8 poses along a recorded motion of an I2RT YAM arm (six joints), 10 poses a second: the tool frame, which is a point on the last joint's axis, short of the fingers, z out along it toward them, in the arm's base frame.
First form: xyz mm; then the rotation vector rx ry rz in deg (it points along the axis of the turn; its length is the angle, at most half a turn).
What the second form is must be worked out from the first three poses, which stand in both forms.
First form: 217 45 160 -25.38 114.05 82.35
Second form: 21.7 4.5 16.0 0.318 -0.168 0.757 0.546
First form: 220 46 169 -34.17 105.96 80.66
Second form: 22.0 4.6 16.9 0.363 -0.232 0.718 0.547
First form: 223 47 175 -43.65 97.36 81.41
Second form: 22.3 4.7 17.5 0.389 -0.300 0.668 0.559
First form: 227 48 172 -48.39 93.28 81.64
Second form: 22.7 4.8 17.2 0.398 -0.334 0.643 0.563
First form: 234 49 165 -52.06 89.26 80.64
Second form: 23.4 4.9 16.5 0.414 -0.362 0.620 0.560
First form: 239 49 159 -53.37 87.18 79.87
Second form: 23.9 4.9 15.9 0.425 -0.372 0.608 0.557
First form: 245 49 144 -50.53 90.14 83.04
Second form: 24.5 4.9 14.4 0.402 -0.349 0.623 0.573
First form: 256 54 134 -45.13 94.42 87.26
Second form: 25.6 5.4 13.4 0.373 -0.307 0.643 0.594
